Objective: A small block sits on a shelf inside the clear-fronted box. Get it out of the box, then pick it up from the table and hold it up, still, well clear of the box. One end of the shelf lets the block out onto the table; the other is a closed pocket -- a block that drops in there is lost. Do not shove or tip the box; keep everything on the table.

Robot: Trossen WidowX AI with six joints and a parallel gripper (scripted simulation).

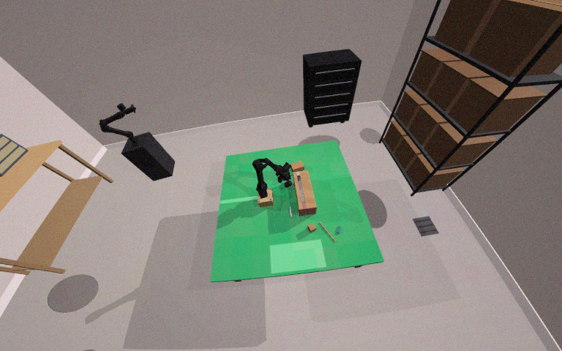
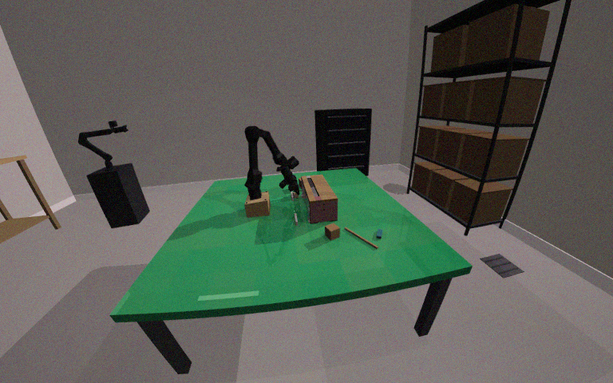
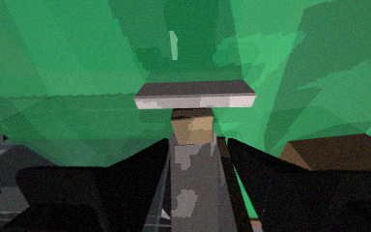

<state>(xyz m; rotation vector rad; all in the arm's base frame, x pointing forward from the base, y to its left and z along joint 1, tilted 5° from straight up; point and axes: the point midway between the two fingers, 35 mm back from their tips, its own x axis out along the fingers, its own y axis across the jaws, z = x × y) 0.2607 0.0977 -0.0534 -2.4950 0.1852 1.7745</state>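
The tan block is 2 cm behind my gripper tip and 1 cm below it. The rest, counted from my gripper tip: brown cube: 4 cm ahead, 48 cm to the right; then long wooden box: 4 cm ahead, 16 cm to the right, 3 cm above; then tan box: 11 cm ahead, 16 cm to the left.
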